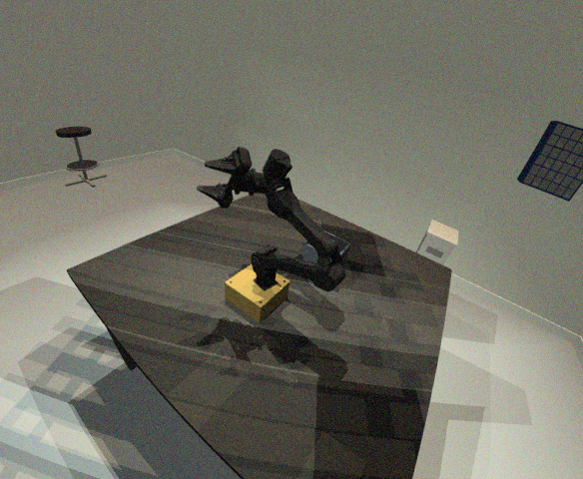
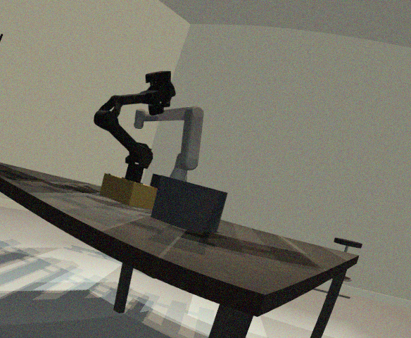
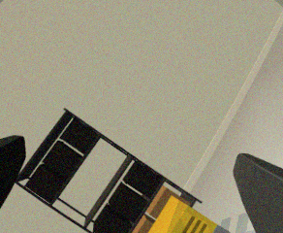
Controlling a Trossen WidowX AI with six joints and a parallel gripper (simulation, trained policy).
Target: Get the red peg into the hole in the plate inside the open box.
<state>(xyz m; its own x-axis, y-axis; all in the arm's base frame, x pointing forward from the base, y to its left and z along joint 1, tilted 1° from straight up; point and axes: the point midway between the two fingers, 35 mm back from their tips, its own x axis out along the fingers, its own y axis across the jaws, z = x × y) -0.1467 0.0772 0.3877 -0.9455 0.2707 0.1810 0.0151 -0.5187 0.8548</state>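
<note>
My gripper tip is 320 mm short of the red peg, 50 mm to the right of it and 440 mm above it. Round my gripper tip: light plate: 520 mm ahead, 100 mm to the right, 430 mm below.
</note>
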